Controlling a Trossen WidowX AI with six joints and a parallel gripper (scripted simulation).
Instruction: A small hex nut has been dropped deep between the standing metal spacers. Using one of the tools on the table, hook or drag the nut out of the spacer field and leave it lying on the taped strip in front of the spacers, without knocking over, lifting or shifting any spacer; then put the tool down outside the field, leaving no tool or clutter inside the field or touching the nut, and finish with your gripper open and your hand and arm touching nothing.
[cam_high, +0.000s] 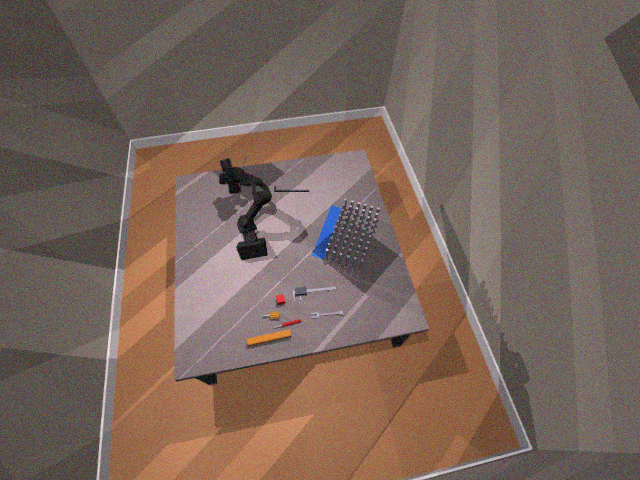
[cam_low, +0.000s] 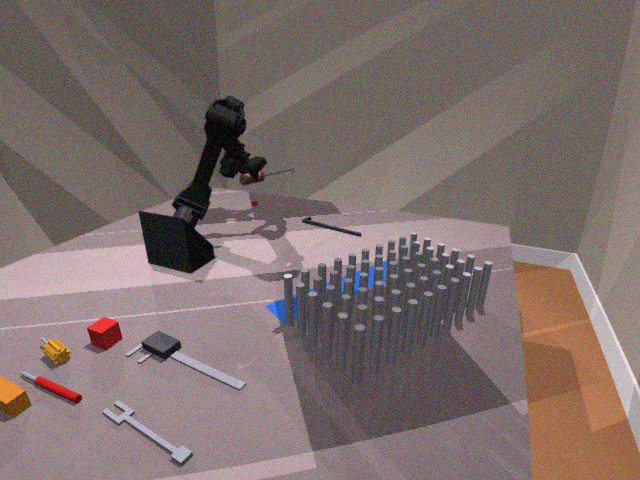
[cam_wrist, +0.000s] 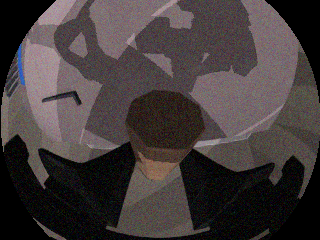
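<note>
The brown-handled tool is 100 mm to the left of my gripper tip and 20 mm ahead of it. From my gripper tip the other things lie so: yellow piece (830 mm to the right, 140 mm ahead, 110 mm below); then blue taped strip (500 mm ahead, 350 mm to the right, 130 mm below); then red cube (750 mm to the right, 180 mm ahead, 110 mm below).
</note>
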